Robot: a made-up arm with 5 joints.
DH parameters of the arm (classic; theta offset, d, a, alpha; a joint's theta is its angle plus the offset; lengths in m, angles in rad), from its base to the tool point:
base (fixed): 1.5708 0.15 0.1 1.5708
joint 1: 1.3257 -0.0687 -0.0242 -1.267
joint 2: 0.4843 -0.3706 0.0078 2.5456
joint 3: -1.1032 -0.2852 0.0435 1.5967
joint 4: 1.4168 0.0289 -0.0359 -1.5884
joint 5: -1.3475 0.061 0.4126 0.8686
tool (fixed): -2.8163 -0.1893 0 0
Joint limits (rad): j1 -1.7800..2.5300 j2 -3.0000..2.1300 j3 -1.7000..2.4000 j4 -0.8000..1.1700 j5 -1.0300..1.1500
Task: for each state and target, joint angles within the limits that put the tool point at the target. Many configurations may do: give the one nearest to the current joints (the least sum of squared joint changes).
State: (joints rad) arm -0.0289 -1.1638 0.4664 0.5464 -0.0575
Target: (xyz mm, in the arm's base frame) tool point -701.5 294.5 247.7
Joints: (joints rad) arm 0.1083 -1.0494 0.4982 0.5016 -0.5620
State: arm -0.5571 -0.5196 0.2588 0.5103 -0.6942
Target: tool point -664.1 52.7 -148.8
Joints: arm -0.4697 -0.5358 0.2827 0.5287 -0.5766
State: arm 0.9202 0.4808 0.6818 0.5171 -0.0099
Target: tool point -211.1 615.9 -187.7
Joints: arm 0.4292 0.4344 0.4628 0.6895 -0.0039
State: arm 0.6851 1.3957 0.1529 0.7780 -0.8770
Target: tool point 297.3 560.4 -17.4
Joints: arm 0.5722 1.2398 -0.2013 0.7764 -0.5505
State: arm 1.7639 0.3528 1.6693 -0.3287 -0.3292
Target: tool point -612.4 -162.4 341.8
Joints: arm 1.9292 -0.3334 1.5655 -0.2847 -0.2393
